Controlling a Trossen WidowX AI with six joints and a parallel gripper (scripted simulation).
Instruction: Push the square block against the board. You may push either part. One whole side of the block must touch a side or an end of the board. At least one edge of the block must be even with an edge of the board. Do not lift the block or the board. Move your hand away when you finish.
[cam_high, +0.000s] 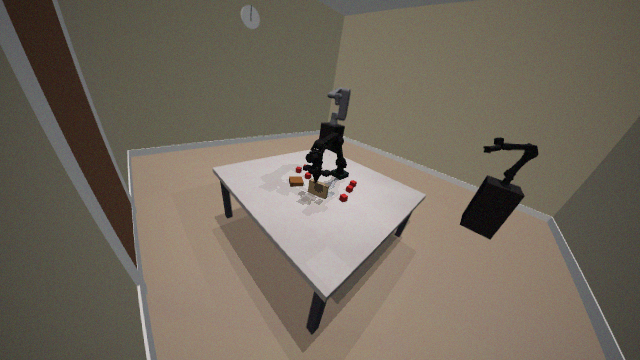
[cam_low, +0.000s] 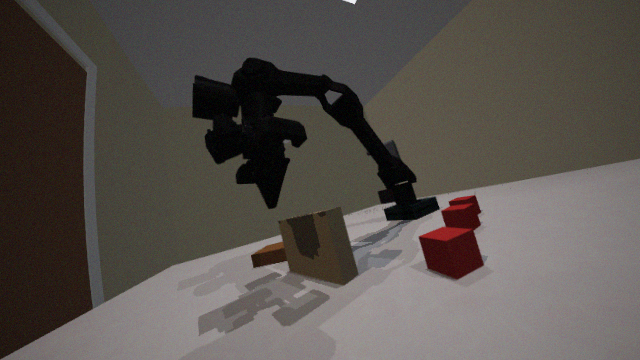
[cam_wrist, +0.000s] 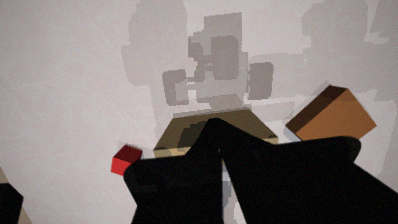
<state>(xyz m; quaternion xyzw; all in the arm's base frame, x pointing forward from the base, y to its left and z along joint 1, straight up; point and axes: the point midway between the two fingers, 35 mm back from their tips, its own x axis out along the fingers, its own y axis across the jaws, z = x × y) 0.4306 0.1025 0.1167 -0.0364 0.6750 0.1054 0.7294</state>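
Right now my gripper tip is 7 cm above the board, 5 cm past it and 1 cm to the left of it. The rest, counted from my gripper tip: square block 22 cm to the right, 11 cm below, 3 cm behind.
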